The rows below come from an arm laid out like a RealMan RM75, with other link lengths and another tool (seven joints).
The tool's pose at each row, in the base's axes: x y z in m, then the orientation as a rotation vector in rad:
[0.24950, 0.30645, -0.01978, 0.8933, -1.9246, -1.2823]
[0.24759, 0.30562, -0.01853, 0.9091, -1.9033, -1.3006]
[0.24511, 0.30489, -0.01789, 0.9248, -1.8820, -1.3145]
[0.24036, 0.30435, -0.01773, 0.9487, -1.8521, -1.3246]
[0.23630, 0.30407, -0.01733, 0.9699, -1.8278, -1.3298]
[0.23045, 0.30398, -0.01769, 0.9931, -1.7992, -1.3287]
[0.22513, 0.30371, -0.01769, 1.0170, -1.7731, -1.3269]
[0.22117, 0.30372, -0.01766, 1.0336, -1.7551, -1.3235]
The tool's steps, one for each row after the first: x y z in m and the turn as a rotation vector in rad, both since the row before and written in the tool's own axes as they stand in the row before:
[0.00192, 0.00128, 0.00075, -0.0146, 0.0071, -0.0185]
[0.00204, 0.00086, 0.00148, -0.0127, 0.0094, -0.0166]
[0.00302, 0.00087, 0.00361, -0.0133, 0.0186, -0.0205]
[0.00238, 0.00105, 0.00316, -0.0089, 0.0169, -0.0167]
[0.00297, 0.00069, 0.00501, -0.0083, 0.0236, -0.0154]
[0.00278, 0.00091, 0.00446, -0.0061, 0.0223, -0.0158]
[0.00180, 0.00075, 0.00345, -0.0033, 0.0166, -0.0101]

